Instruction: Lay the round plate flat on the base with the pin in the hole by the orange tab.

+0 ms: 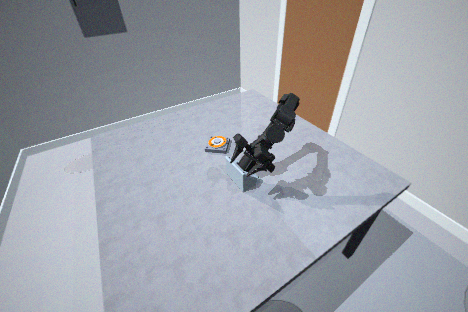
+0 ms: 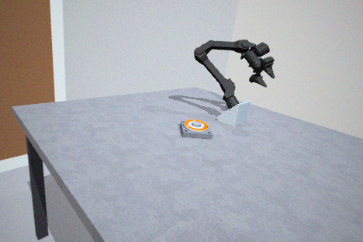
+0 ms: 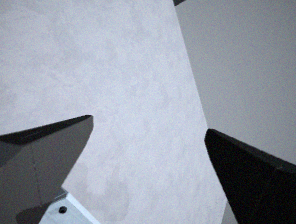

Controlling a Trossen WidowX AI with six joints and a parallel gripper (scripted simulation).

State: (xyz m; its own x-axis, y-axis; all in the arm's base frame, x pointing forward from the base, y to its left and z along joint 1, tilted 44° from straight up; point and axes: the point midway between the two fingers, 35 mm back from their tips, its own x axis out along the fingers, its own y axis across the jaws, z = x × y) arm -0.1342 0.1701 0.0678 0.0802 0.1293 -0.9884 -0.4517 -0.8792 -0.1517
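My gripper tip is 42 cm short of the square grey base, 11 cm to the left of it and 20 cm above it.
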